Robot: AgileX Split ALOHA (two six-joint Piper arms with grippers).
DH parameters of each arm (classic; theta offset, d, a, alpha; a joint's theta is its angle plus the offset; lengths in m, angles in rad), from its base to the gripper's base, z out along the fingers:
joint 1: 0 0.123 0 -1.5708
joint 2: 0.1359 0 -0.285 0
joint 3: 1.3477 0 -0.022 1.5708
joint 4: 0 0.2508 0 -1.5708
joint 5: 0 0 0.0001 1.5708
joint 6: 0 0.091 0 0
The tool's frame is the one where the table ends.
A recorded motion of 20 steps. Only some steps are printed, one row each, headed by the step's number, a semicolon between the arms.
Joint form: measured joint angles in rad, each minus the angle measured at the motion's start. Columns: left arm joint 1, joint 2, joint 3, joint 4, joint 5, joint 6; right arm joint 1, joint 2, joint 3, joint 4, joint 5, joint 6.
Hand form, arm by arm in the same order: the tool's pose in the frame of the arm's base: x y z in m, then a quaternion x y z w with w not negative. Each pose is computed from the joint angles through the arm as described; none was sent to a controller.
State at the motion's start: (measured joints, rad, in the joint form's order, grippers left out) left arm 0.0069 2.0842 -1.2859 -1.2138 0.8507 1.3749; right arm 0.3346 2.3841 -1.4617 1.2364 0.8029 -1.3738
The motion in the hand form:
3: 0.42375 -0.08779 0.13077 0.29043 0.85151 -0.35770 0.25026; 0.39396 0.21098 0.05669 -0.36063 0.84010 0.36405 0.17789
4: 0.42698 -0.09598 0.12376 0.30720 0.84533 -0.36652 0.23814; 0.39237 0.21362 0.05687 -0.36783 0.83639 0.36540 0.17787
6: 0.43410 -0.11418 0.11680 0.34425 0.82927 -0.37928 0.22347; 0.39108 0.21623 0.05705 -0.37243 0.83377 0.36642 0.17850
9: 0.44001 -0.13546 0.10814 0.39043 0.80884 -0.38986 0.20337; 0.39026 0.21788 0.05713 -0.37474 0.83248 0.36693 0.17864
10: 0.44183 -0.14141 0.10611 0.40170 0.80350 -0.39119 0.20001; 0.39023 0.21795 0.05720 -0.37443 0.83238 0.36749 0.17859
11: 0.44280 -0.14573 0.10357 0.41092 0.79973 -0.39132 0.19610; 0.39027 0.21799 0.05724 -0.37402 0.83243 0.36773 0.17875
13: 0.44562 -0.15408 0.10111 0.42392 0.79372 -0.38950 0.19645; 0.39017 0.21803 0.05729 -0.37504 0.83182 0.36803 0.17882
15: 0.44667 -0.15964 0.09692 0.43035 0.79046 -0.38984 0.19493; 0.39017 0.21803 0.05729 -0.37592 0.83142 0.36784 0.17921
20: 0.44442 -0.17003 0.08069 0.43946 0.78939 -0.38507 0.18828; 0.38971 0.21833 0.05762 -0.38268 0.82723 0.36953 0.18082
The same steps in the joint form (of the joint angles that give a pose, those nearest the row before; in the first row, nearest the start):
3: -0.0541 0.1122 -0.1355 0.0461 0.0903 0.0043; 0.0176 0.0000 0.0000 0.0011 0.0034 -0.0298
4: -0.0706 0.1482 -0.1719 0.0608 0.1177 0.0043; 0.0239 0.0000 0.0000 0.0020 0.0074 -0.0405
6: -0.1077 0.2071 -0.2542 0.0884 0.1671 0.0043; 0.0301 0.0000 0.0000 0.0055 0.0083 -0.0484
9: -0.1511 0.2745 -0.3513 0.1306 0.2258 0.0043; 0.0342 0.0000 0.0000 0.0074 0.0083 -0.0517
10: -0.1632 0.2922 -0.3787 0.1397 0.2371 0.0043; 0.0342 0.0000 0.0000 0.0084 0.0091 -0.0518
11: -0.1724 0.3066 -0.3981 0.1495 0.2451 0.0050; 0.0342 0.0000 0.0000 0.0094 0.0091 -0.0517
13: -0.1895 0.3284 -0.4331 0.1574 0.2474 0.0073; 0.0342 0.0000 0.0000 0.0094 0.0104 -0.0538
15: -0.2009 0.3463 -0.4516 0.1585 0.2474 0.0109; 0.0342 0.0000 0.0000 0.0094 0.0104 -0.0560
20: -0.2256 0.3813 -0.4560 0.1585 0.2211 0.0310; 0.0342 0.0000 0.0000 0.0113 0.0173 -0.0723

